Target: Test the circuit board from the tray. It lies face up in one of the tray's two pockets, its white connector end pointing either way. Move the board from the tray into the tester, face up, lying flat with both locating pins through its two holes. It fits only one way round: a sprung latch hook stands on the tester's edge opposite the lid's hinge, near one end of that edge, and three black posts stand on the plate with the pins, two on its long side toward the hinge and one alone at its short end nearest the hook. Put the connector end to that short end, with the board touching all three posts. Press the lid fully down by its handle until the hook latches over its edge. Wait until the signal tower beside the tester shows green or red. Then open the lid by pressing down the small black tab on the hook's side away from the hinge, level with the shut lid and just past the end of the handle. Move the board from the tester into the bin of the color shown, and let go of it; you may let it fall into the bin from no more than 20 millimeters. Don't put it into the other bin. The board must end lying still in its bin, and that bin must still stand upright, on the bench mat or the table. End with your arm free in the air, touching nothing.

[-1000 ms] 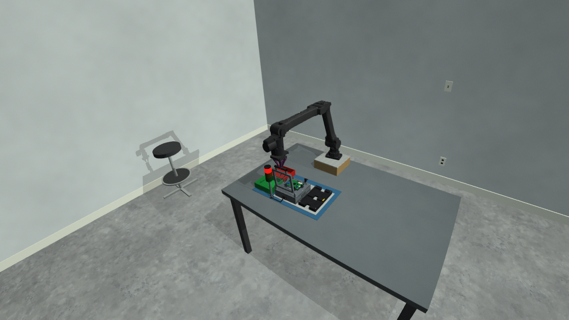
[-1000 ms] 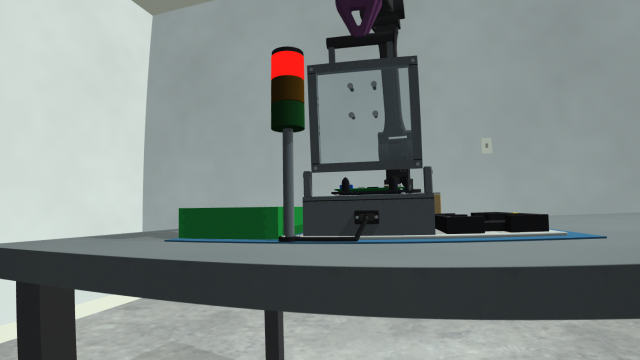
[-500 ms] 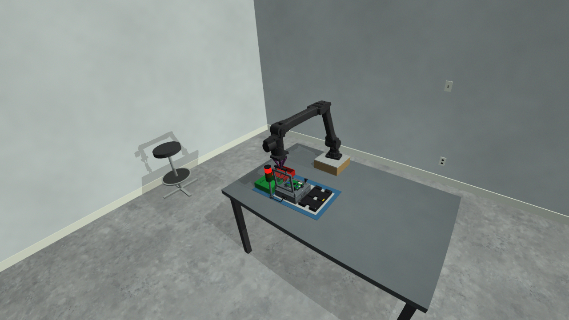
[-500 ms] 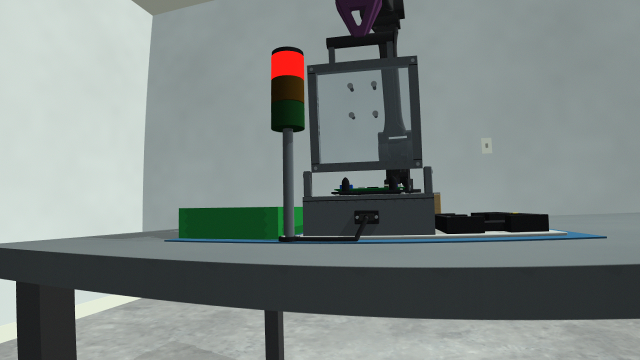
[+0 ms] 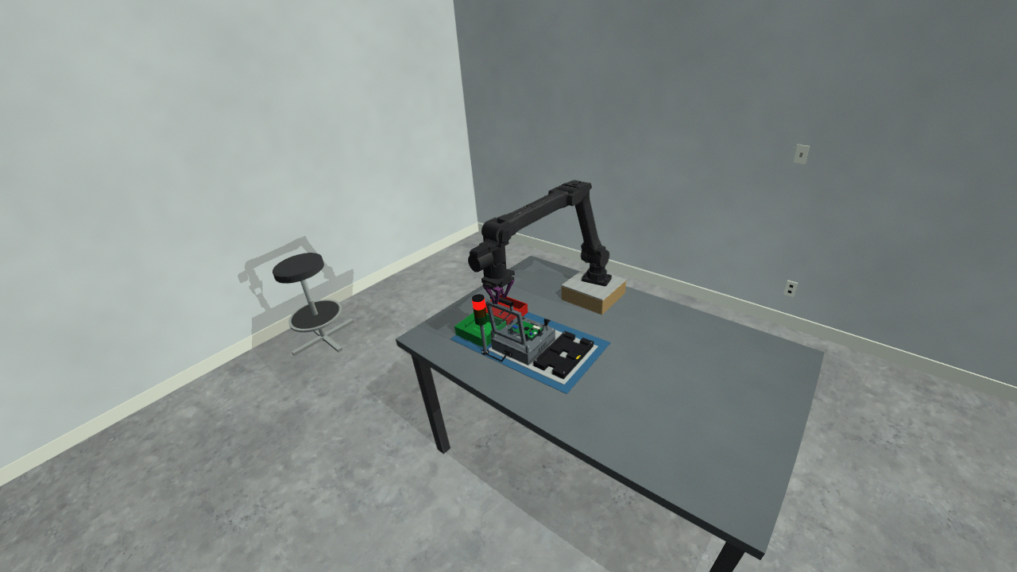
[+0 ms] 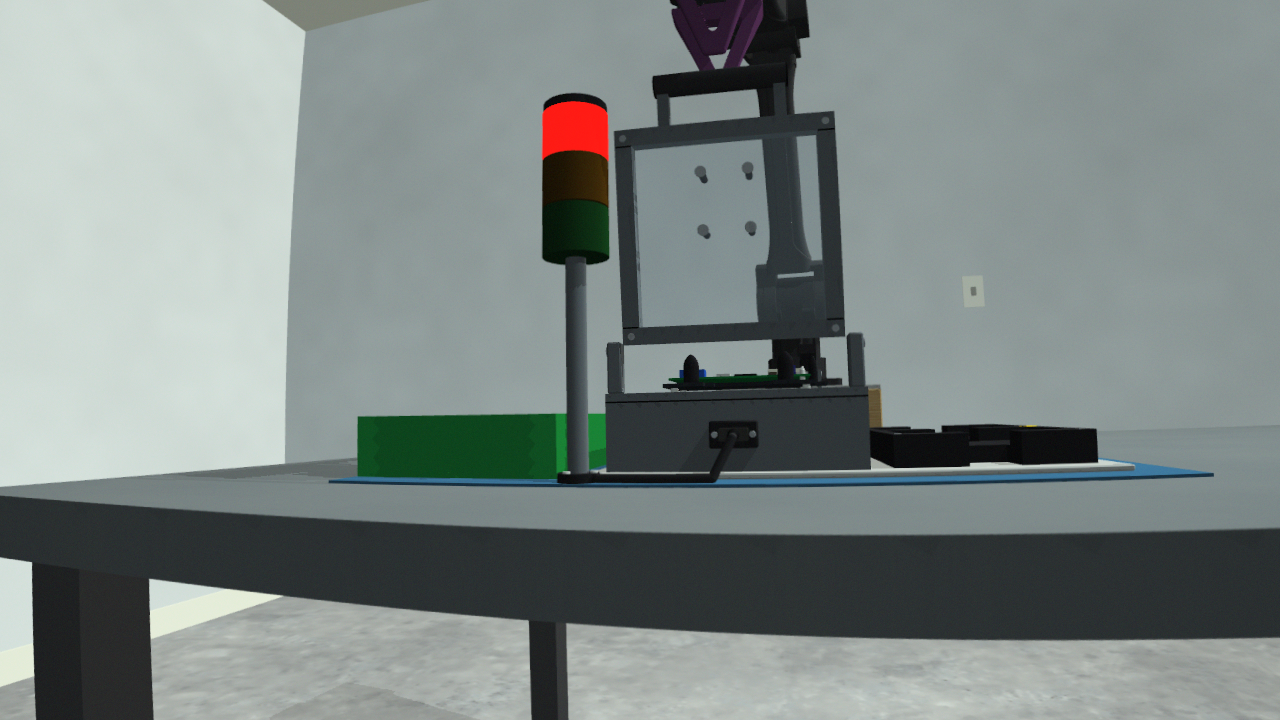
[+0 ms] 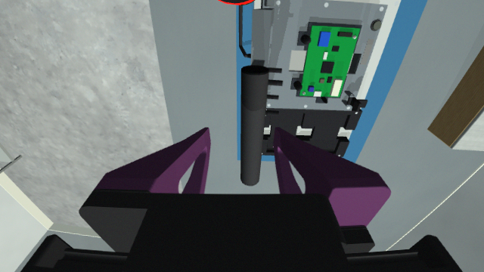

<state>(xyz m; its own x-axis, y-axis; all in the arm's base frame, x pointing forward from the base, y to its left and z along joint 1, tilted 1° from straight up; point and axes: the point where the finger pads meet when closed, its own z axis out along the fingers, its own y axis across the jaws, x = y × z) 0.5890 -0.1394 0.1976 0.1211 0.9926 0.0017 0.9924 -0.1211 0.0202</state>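
Right now the green circuit board is 21 cm below my hand, 13 cm behind it and 2 cm to the left of it. Round my hand: black tester plate 21 cm below, 12 cm behind, 2 cm to the left; then black latch hook 19 cm below, 18 cm behind, 8 cm to the left; then clear lid 10 cm below, 2 cm behind.
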